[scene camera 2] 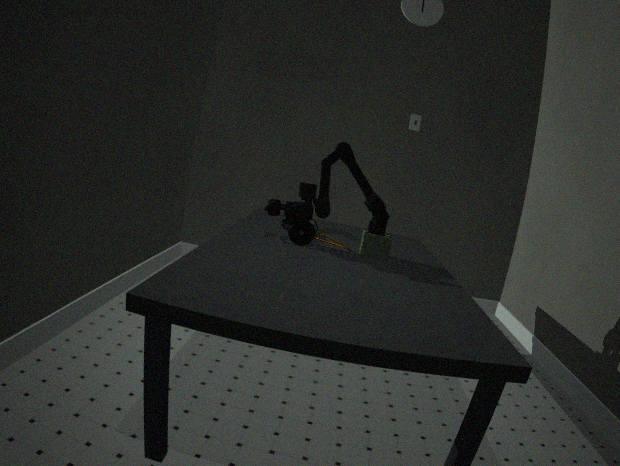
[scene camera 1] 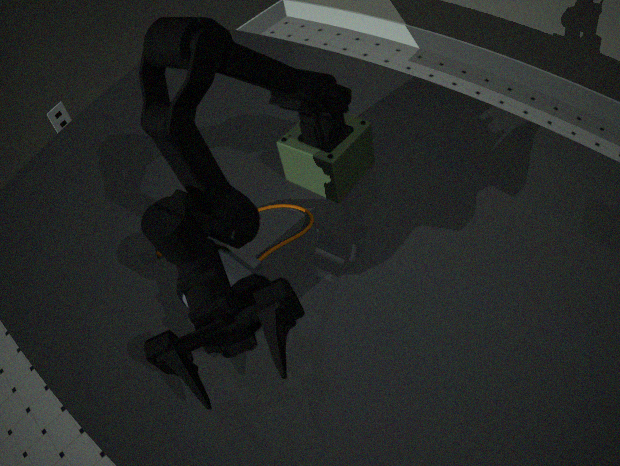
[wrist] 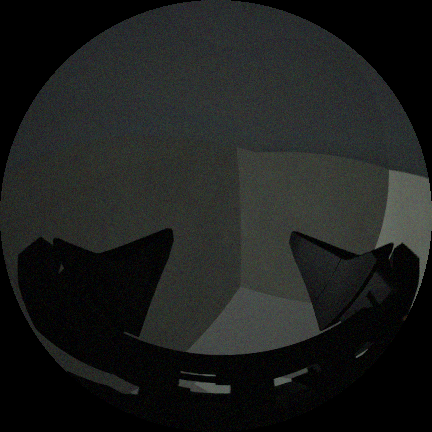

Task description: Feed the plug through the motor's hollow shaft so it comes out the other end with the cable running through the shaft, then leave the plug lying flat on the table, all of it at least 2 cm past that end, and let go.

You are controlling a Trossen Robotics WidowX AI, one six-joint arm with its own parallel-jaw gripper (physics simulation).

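Pixels of known places: gripper, fingertip midpoint: (scene camera 2: 274, 210) (scene camera 1: 245, 394) (wrist: 233, 236); arm's base at its link origin: (scene camera 2: 376, 233) (scene camera 1: 326, 134).
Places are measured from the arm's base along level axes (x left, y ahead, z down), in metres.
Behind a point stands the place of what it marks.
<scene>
My gripper (scene camera 1: 246, 392) @[x 0.202, y 0.382, z -0.043 m] (wrist: 233, 236) @[x 0.202, y 0.382, z -0.043 m] is wide open and empty, its fingers spread apart above the table, on the near side of the motor. The motor (scene camera 2: 293, 236) @[x 0.091, y 0.313, z 0.059 m] shows in scene camera 2 as a dark round body on the table below my arm. In scene camera 1 my arm and gripper hide most of it; a small pale patch shows beside the arm. The orange cable (scene camera 1: 309, 220) @[x 0.045, y 0.109, z 0.068 m] (scene camera 2: 334, 243) @[x -0.069, y 0.159, z 0.085 m] lies in a loop between the motor and the green block. A small orange bit shows left of my arm; the plug cannot be made out. The shaft's openings are hidden.
A green block (scene camera 1: 305, 167) @[x -0.007, y 0.050, z 0.034 m] (scene camera 2: 368, 243) @[x 0.048, y 0.026, z 0.037 m] stands under my arm's base. The dark table (scene camera 1: 451, 350) @[x 0.331, y 0.162, z 0.090 m] (scene camera 2: 300, 300) @[x 0.715, y 0.191, z 0.090 m] has its edge at the lower left in scene camera 1, with tiled floor beyond. My arm's shadow darkens the table around the motor.
</scene>
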